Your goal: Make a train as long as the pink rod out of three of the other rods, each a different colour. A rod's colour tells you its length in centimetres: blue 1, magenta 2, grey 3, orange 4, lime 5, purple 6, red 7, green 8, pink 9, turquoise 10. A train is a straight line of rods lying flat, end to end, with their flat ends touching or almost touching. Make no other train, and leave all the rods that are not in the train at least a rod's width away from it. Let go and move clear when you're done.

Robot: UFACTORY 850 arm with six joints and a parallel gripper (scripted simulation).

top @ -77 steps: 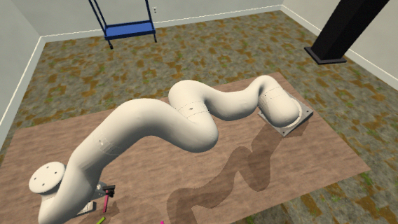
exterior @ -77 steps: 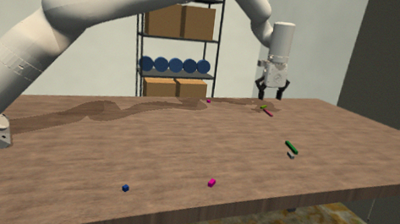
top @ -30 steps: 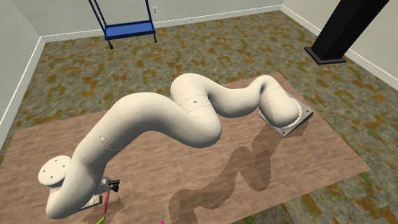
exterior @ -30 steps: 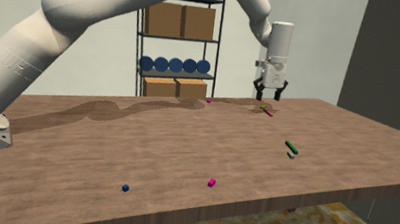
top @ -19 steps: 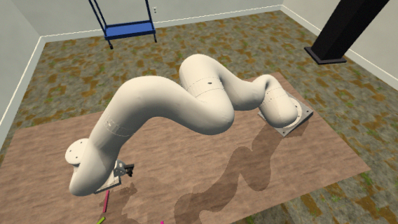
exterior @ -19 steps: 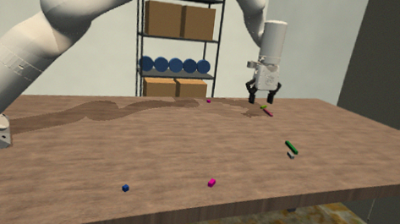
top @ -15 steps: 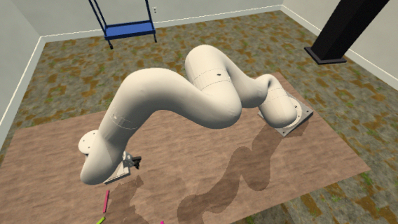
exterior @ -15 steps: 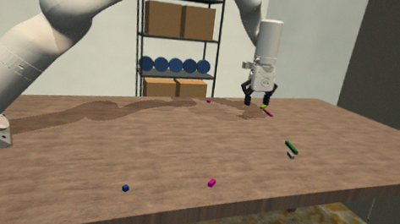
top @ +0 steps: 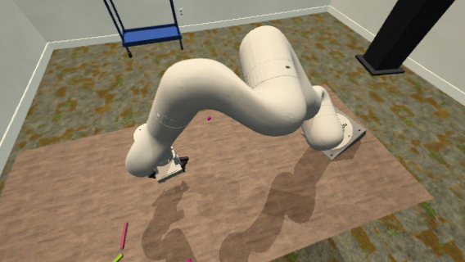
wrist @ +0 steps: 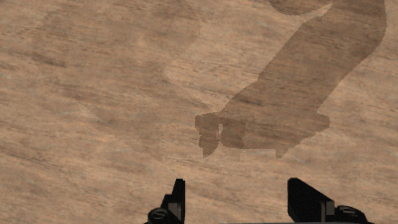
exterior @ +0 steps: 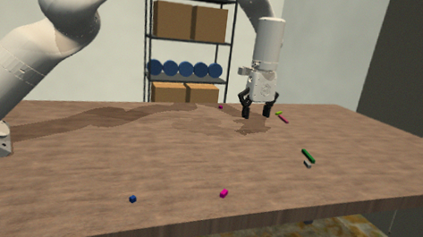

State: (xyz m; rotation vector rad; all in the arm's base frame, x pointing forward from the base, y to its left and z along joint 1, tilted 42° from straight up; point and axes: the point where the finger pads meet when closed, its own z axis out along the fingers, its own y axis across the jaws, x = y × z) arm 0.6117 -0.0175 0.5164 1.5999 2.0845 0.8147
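The blue rod lies 37 cm behind my hand, 39 cm to the right of it and 8 cm below it. From my hand the other things lie so: grey rod: 10 cm ahead, 21 cm to the right, 8 cm below; then green rod: 13 cm ahead, 16 cm to the right, 8 cm below; then pink rod: 19 cm ahead, 20 cm to the left, 8 cm below.
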